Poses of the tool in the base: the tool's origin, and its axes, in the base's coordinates. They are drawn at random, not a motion.
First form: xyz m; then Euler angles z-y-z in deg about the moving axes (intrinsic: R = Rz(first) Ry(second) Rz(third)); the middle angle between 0 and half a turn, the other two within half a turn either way.
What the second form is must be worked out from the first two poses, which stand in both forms.
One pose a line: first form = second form
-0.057, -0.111, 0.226, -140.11, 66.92, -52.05 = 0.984, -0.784, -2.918, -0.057, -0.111, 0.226
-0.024, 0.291, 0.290, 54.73, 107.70, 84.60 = -1.943, 0.582, -3.024, -0.024, 0.291, 0.290
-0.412, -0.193, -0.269, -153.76, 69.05, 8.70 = 0.857, -0.993, -2.047, -0.412, -0.193, -0.269
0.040, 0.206, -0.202, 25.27, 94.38, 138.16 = -1.748, 1.124, -2.141, 0.040, 0.206, -0.202
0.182, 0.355, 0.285, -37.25, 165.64, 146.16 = 2.988, 0.199, 0.075, 0.182, 0.355, 0.285
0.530, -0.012, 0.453, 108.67, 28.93, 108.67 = -0.482, -0.155, -2.528, 0.530, -0.012, 0.453
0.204, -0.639, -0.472, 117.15, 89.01, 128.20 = -1.551, -0.474, -2.466, 0.204, -0.639, -0.472
